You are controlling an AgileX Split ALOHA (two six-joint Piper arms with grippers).
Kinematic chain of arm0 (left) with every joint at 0, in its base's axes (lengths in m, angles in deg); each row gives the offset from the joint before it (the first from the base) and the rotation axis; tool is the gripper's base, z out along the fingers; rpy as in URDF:
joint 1: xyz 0 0 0.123 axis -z
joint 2: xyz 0 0 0 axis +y
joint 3: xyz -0.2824 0 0.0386 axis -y
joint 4: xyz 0.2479 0 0.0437 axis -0.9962 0 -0.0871
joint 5: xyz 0 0 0 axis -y
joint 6: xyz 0.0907 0 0.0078 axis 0.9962 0 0.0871
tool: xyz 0 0 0 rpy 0 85 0
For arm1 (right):
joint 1: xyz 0 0 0.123 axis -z
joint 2: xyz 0 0 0 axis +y
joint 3: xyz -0.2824 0 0.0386 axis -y
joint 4: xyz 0.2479 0 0.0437 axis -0.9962 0 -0.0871
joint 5: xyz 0 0 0 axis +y
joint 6: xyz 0.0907 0 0.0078 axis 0.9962 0 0.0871
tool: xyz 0 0 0 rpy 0 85 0
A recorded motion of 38 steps. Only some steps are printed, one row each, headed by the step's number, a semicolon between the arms.
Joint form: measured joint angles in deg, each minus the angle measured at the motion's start. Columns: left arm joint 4, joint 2, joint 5, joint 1, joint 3, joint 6; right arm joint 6, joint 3, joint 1, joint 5, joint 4, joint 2.
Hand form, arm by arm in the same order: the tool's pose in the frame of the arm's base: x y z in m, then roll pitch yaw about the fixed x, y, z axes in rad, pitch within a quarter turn. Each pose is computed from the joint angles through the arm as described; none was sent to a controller.
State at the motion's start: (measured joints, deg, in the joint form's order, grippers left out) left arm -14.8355 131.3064 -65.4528 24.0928 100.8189 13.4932; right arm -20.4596 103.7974 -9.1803 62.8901 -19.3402 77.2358
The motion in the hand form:
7: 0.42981 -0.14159 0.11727 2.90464 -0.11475 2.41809; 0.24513 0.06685 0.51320 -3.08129 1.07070 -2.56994
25: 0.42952 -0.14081 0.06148 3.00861 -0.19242 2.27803; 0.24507 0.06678 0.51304 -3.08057 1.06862 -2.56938
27: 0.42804 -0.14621 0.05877 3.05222 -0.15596 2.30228; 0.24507 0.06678 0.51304 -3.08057 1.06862 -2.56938
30: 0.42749 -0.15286 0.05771 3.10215 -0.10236 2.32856; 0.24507 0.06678 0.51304 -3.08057 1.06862 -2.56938
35: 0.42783 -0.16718 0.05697 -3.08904 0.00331 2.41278; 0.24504 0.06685 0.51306 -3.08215 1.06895 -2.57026
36: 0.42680 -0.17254 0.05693 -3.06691 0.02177 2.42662; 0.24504 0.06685 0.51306 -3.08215 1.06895 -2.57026
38: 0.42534 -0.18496 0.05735 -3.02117 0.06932 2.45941; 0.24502 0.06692 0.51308 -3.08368 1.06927 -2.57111
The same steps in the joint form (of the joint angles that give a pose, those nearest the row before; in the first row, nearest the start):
7: -1.79 2.01 0.74 -2.87 -0.12 0.07; -0.17 0.00 0.00 0.10 0.00 0.00
25: 1.25 8.96 3.27 -3.54 -0.01 9.11; -0.17 0.00 0.00 0.21 0.06 0.00
27: 4.94 9.15 4.21 -3.50 -0.06 9.18; -0.17 0.00 0.00 0.21 0.06 0.00
30: 9.50 9.14 5.80 -3.49 -0.12 9.73; -0.17 0.00 0.00 0.21 0.06 0.00
35: 18.30 9.17 9.29 -3.32 -0.12 9.45; -0.17 0.00 0.00 0.21 0.01 0.00
36: 20.23 9.20 9.86 -2.96 -0.12 9.45; -0.17 0.00 0.00 0.21 0.01 0.00
38: 24.46 9.24 11.62 -2.11 -0.07 9.45; -0.17 0.00 0.00 0.21 -0.05 0.00

